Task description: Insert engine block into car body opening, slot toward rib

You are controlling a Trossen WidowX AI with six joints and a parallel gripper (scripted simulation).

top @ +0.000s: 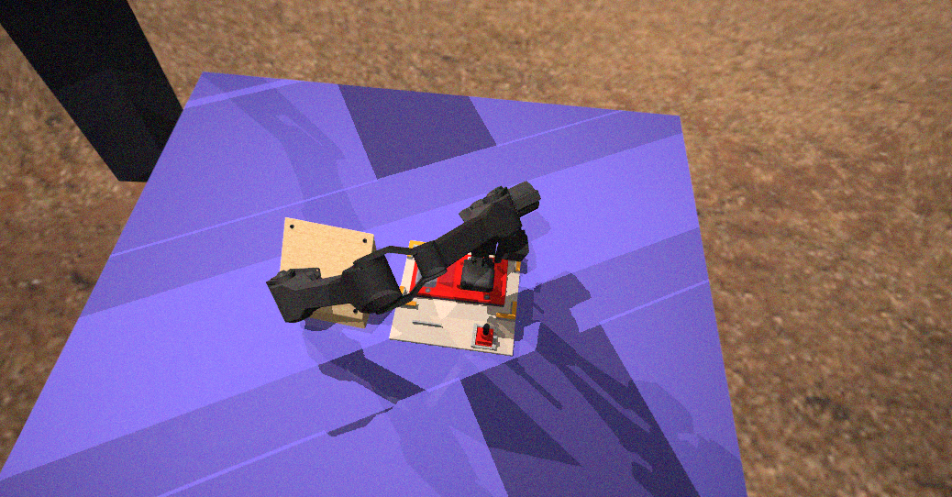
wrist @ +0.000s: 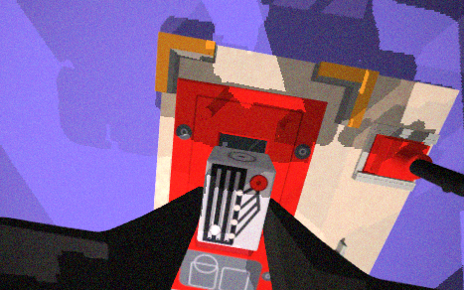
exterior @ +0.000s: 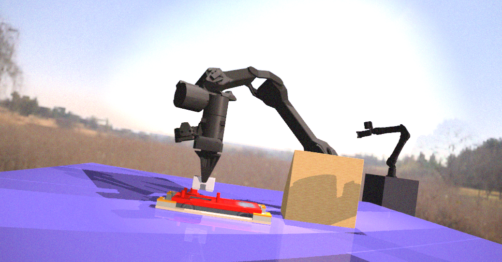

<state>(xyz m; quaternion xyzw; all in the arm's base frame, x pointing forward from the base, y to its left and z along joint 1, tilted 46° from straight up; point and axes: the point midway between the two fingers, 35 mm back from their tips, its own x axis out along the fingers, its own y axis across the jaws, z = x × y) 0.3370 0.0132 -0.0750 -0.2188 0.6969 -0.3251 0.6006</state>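
The grey engine block lies 1 cm below my gripper tip. From my gripper tip the other things lie so: black peg: 1 cm ahead, 13 cm to the right, 3 cm below; then beige base plate: 3 cm behind, 3 cm to the right, 5 cm below.
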